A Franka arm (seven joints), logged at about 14 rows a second.
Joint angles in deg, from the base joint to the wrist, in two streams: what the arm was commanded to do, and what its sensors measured. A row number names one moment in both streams.
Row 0, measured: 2.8 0.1 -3.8 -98.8 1.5 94.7 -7.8
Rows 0 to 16, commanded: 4.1 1.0 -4.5 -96.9 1.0 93.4 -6.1; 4.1 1.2 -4.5 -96.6 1.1 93.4 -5.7; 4.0 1.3 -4.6 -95.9 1.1 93.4 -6.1; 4.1 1.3 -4.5 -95.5 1.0 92.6 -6.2; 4.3 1.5 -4.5 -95.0 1.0 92.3 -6.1; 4.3 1.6 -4.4 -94.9 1.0 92.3 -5.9; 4.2 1.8 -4.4 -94.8 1.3 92.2 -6.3; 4.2 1.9 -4.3 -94.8 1.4 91.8 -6.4; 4.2 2.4 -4.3 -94.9 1.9 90.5 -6.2; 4.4 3.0 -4.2 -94.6 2.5 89.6 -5.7; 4.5 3.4 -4.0 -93.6 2.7 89.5 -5.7; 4.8 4.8 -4.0 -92.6 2.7 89.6 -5.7; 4.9 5.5 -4.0 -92.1 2.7 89.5 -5.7; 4.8 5.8 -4.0 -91.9 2.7 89.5 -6.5; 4.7 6.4 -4.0 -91.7 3.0 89.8 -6.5; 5.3 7.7 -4.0 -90.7 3.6 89.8 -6.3; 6.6 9.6 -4.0 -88.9 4.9 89.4 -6.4
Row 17, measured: 4.6 5.8 -3.6 -93.6 3.0 91.1 -7.1
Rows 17 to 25, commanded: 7.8 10.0 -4.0 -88.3 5.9 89.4 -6.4; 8.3 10.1 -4.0 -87.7 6.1 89.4 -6.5; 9.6 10.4 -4.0 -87.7 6.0 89.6 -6.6; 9.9 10.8 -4.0 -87.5 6.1 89.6 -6.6; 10.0 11.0 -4.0 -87.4 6.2 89.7 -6.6; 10.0 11.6 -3.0 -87.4 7.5 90.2 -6.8; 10.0 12.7 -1.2 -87.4 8.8 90.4 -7.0; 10.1 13.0 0.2 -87.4 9.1 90.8 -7.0; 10.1 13.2 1.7 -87.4 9.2 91.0 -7.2
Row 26, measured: 10.0 11.3 -0.7 -89.4 7.6 91.2 -7.1
